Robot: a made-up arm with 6 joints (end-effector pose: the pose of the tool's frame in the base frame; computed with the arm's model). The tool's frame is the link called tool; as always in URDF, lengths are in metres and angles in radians.
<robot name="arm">
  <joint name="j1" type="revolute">
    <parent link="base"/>
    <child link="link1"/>
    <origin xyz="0.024 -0.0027 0.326" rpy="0 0 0"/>
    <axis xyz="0 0 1"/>
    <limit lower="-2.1" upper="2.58"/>
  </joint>
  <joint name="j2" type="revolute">
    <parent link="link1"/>
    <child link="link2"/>
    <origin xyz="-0.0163 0.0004 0.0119" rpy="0 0 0"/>
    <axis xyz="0.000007 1 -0.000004"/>
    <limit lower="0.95" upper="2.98"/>
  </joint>
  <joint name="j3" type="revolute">
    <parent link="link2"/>
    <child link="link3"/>
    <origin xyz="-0.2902 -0.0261 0.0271" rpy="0 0 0"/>
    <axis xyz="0.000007 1 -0.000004"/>
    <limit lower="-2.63" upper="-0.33"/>
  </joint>
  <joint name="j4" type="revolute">
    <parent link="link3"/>
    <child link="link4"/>
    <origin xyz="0.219 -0.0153 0.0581" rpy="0 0 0"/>
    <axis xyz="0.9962 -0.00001 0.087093"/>
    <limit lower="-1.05" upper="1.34"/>
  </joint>
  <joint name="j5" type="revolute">
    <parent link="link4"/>
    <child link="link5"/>
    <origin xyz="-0.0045 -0.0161 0.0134" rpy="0 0 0"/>
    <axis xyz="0.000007 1 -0.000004"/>
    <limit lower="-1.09" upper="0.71"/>
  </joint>
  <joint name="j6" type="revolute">
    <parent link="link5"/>
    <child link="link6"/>
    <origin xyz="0.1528 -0.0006 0.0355" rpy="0 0 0"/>
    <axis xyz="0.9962 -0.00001 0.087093"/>
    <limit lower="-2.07" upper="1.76"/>
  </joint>
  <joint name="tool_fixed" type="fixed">
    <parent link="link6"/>
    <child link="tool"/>
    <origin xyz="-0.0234 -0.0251 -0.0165" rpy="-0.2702 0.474 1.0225"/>
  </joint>
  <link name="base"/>
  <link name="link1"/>
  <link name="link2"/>
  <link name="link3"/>
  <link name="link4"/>
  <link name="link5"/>
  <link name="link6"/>
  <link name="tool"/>
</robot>
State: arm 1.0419 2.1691 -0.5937 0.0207 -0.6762 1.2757
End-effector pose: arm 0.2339 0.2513 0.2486 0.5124 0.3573 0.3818 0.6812
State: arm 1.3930 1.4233 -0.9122 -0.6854 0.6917 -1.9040
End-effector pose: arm 0.1536 0.2801 0.5104 0.4152 0.9012 -0.0945 -0.0806
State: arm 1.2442 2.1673 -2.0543 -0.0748 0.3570 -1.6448
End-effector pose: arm 0.2594 0.4766 0.6077 0.0318 -0.8987 0.0590 0.4335
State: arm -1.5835 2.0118 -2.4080 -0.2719 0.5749 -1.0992
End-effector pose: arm -0.0687 -0.4319 0.7739 0.5610 -0.0681 0.8065 -0.1736
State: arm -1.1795 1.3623 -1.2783 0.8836 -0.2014 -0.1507
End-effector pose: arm 0.0366 -0.3172 0.6661 0.9905 0.0075 -0.1032 -0.0903
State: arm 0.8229 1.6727 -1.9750 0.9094 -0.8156 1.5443
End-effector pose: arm 0.3142 0.1237 0.8365 0.0993 0.6432 -0.5804 0.4893
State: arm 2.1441 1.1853 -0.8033 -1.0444 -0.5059 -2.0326
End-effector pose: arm -0.1465 0.1603 0.6379 0.0826 -0.7285 -0.6540 -0.1866
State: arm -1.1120 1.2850 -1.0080 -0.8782 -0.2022 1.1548
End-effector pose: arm 0.1283 -0.2681 0.6275 0.9864 -0.0037 0.1399 0.0864
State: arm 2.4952 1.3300 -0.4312 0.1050 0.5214 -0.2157
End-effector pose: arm -0.0636 0.1648 0.3761 0.3808 0.5751 -0.3121 -0.6534
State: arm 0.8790 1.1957 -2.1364 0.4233 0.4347 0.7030
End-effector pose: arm 0.1160 0.0357 0.8985 0.3523 0.1925 -0.2649 0.8767
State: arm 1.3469 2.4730 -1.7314 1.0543 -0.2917 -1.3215
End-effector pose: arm 0.2763 0.4773 0.3356 0.3035 -0.4452 0.2638 0.8000
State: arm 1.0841 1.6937 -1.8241 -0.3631 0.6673 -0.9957
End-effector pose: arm 0.2848 0.2877 0.7136 0.1928 -0.7811 0.2525 0.5375
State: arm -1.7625 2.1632 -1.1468 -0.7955 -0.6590 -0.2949
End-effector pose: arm -0.0627 -0.4668 0.3991 0.7746 -0.0487 0.6292 0.0415
